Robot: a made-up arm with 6 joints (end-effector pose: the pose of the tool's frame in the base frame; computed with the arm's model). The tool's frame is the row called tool. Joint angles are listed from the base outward.
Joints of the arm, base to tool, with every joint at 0 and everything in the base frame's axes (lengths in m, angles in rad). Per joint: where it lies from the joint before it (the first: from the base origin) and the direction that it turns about. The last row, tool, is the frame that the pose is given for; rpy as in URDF.
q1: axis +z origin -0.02 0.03 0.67
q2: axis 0 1 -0.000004 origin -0.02 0.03 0
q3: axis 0 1 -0.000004 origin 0.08 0.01 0.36
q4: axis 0 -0.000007 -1 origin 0.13 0.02 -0.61
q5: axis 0 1 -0.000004 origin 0 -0.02 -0.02
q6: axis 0 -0.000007 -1 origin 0.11 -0.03 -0.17
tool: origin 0 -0.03 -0.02 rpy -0.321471 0.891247 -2.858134
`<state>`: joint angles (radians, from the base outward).
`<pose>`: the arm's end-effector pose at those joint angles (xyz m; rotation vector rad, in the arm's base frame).
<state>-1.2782 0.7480 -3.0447 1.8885 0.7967 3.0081</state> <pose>0.3375 -0.7233 1.5334 0.3899 -1.3110 -0.3797</pose>
Working (the frame after each row of the table, in the pose's form):
after q1: -0.0200 0.0300 0.6700 0.0000 0.0000 -1.2782
after q2: 0.0030 0.0578 0.6700 0.4767 0.6415 -1.2147
after q3: 0.1001 -0.2299 0.8795 -1.4236 -1.9156 -0.6399
after q4: 0.2259 -0.5784 1.3816 -0.8581 2.7241 1.2837
after q5: 0.2399 -0.6029 1.3807 1.0751 -2.0997 -0.7093
after q6: 0.3348 -0.7387 1.5009 -2.2599 -0.9728 0.9538

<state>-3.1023 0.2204 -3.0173 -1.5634 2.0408 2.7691</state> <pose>-0.2347 0.1761 1.6497 -0.7987 -1.1840 1.7549</pose>
Working (the frame after each row of the table, in the pose's form):
after q1: -0.0200 0.0300 0.6700 0.0000 0.0000 -3.1023
after q2: 0.0012 0.0008 0.6700 0.3412 0.0067 -3.0837
after q3: -0.1551 -0.0153 1.0038 -3.0878 -0.0607 -0.5375
after q4: -0.2380 -0.0386 1.6218 -2.0788 1.9840 -0.3480
after q5: -0.2260 -0.0380 1.6474 0.6512 -1.1069 1.6093
after q6: -0.2142 0.1642 1.6769 1.0976 0.3951 -0.8344

